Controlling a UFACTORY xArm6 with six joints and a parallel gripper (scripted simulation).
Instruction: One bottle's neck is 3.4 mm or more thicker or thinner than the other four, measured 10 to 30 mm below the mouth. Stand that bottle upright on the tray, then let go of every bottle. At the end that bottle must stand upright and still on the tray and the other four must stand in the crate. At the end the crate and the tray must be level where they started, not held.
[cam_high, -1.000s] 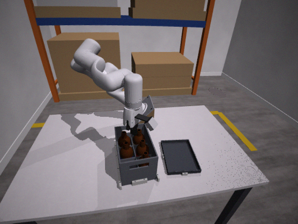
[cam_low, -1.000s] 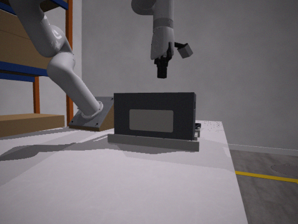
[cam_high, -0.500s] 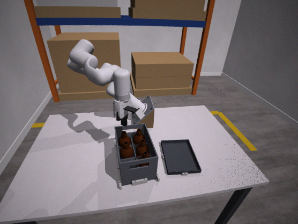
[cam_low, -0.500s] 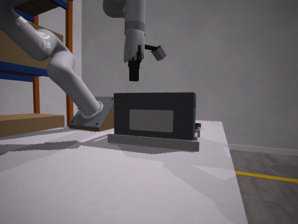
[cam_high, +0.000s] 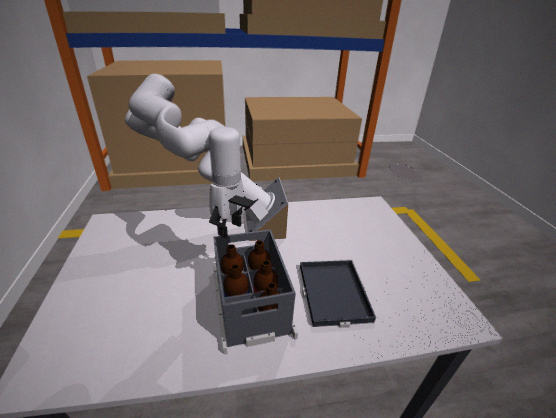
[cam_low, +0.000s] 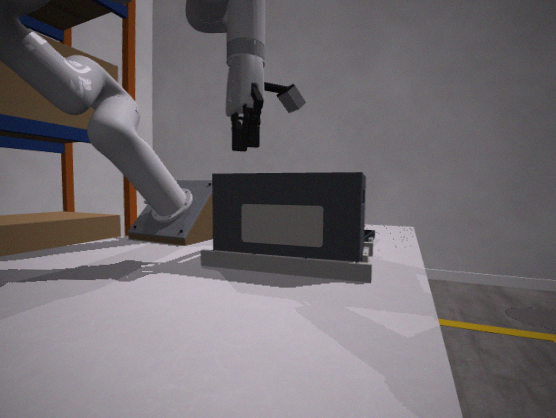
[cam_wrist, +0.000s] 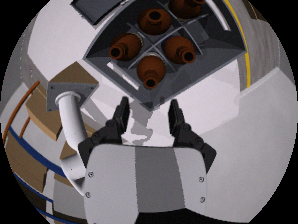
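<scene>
Right now the glass bottle is 160 mm below my hand, 90 mm to the left of it and 10 mm behind it. Also, from my hand: dark grey crate 160 mm below, 90 mm ahead, 50 mm to the left; dark tray 330 mm to the left, 230 mm below, 70 mm ahead.
</scene>
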